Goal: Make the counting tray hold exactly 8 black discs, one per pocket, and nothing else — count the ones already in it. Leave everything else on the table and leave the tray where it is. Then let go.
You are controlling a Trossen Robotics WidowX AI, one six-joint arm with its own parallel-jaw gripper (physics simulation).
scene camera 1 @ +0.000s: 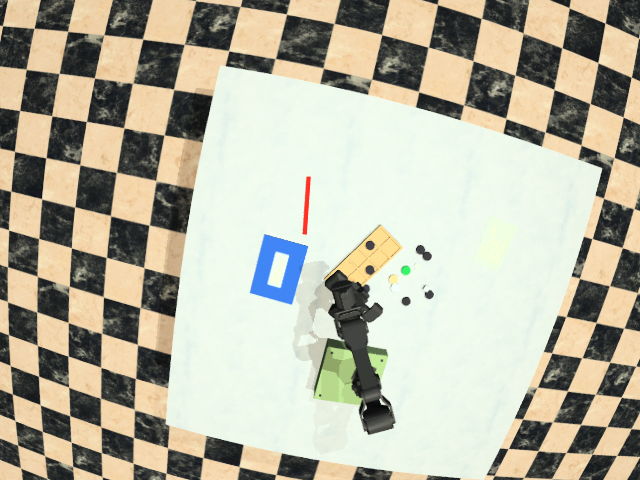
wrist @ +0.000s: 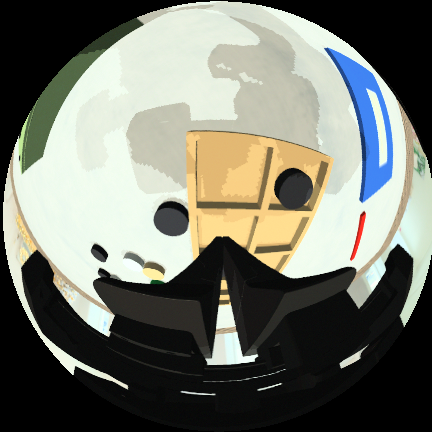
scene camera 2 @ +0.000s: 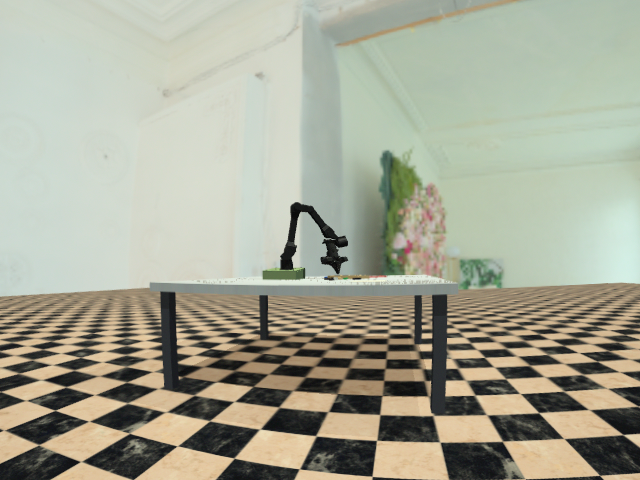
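The tan counting tray (scene camera 1: 385, 251) (wrist: 230, 175) lies at an angle on the table. Black discs (scene camera 1: 370, 244) (scene camera 1: 369, 269) sit in two of its pockets. Another black disc (wrist: 294, 188) sits in a corner pocket in the wrist view. The large pocket beside it is empty; the fingers hide others. A loose black disc (scene camera 1: 366, 289) (wrist: 171, 218) lies beside the tray. Further loose black discs (scene camera 1: 419, 249) (scene camera 1: 426, 255) (scene camera 1: 405, 300) (scene camera 1: 429, 294) lie to the right. My gripper (scene camera 2: 338, 272) (wrist: 221, 241) is shut and empty, above the tray; the arm hides its tips in the overhead view.
A green disc (scene camera 1: 405, 270) (wrist: 157, 282), a tan disc (scene camera 1: 393, 279) (wrist: 153, 270) and a white disc (scene camera 1: 394, 287) (wrist: 133, 261) lie right of the tray. A blue frame (scene camera 1: 258, 268) (wrist: 352, 90) and a red bar (scene camera 1: 306, 205) (wrist: 358, 235) lie left. A pale yellow sheet (scene camera 1: 494, 243) lies far right.
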